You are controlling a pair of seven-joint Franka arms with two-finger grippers.
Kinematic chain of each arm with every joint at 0, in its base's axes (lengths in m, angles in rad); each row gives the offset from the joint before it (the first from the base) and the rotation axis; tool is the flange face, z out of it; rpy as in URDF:
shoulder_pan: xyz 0 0 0.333 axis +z
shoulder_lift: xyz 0 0 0 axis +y
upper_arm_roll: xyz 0 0 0.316 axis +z
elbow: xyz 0.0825 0 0 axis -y
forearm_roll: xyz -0.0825 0 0.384 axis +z
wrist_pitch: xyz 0 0 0 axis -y
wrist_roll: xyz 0.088 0 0 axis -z
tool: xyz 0 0 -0.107 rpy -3.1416 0 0
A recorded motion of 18 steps. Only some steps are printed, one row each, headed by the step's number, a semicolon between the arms.
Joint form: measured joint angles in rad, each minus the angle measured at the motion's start. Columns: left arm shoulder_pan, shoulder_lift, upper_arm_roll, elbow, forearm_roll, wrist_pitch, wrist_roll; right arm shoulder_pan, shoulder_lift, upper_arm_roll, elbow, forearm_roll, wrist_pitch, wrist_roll.
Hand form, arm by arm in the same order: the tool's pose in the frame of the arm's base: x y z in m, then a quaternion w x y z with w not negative. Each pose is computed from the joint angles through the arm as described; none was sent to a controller.
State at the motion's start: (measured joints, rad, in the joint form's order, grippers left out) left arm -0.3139 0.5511 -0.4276 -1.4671 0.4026 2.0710 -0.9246; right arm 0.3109 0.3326 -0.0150 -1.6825 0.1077 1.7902 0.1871
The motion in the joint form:
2: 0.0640 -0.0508 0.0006 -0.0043 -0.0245 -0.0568 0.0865; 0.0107 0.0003 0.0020 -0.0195 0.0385 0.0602 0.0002
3: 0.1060 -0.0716 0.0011 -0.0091 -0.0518 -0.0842 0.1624; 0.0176 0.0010 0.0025 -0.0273 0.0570 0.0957 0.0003
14: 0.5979 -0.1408 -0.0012 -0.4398 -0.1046 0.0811 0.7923; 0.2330 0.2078 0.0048 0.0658 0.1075 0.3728 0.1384
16: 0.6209 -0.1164 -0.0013 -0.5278 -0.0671 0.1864 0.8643; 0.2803 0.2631 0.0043 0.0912 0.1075 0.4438 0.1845
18: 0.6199 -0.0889 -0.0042 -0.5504 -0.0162 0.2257 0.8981; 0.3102 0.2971 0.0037 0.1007 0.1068 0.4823 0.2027
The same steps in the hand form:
2: 0.5896 -0.3808 0.4184 0.02353 -0.99556 -0.03438 -0.08447; 0.5954 0.2025 0.3860 0.04135 -0.99301 -0.03388 0.10519
3: 0.5997 -0.3542 0.4270 0.02721 -0.99669 -0.02376 -0.07288; 0.5962 0.2085 0.3846 0.05205 -0.99365 -0.03253 0.09429
14: 0.6085 -0.0640 0.2901 0.04266 -0.99408 0.08498 0.05249; 0.5875 0.3580 0.3120 0.08006 -0.99523 -0.04471 0.03334
16: 0.5913 -0.0570 0.2491 0.03873 -0.98890 0.13273 0.05450; 0.5812 0.3901 0.2915 0.08471 -0.99542 -0.04088 0.01725
18: 0.5854 -0.0615 0.2288 0.04480 -0.98240 0.17256 0.05581; 0.5739 0.4088 0.2754 0.08530 -0.99531 -0.04414 0.01186

